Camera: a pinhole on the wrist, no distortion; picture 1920 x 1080 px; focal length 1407.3 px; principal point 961.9 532.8 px. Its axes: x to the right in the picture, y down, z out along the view. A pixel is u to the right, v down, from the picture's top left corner.
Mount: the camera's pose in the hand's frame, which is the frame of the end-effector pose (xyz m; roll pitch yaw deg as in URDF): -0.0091 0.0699 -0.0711 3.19 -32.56 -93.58
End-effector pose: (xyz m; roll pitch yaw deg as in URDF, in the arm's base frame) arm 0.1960 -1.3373 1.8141 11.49 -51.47 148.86
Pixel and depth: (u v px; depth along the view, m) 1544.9 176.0 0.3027
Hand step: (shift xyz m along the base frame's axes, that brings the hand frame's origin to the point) 0.1920 -0.2076 0.0898
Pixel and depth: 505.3 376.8 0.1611
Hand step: -0.0335 -0.2021 0.0250
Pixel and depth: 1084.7 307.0 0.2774
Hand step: 0.0891 -0.2433 0.0830
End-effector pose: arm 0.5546 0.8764 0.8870 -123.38 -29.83 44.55
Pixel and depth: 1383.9 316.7 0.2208
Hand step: 0.0019 0.0723 -0.1939
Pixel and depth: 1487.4 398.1 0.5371
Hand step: -0.1098 0.3130 -0.4130
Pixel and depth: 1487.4 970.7 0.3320
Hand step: 0.0367 0.2548 -0.1961
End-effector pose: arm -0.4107 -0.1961 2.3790 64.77 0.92 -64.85
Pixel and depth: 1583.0 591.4 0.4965
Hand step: -0.3246 -0.1463 0.3369
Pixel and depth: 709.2 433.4 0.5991
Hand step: -0.1393 -0.0110 0.5988
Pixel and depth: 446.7 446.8 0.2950
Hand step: 0.0174 0.0329 0.3408
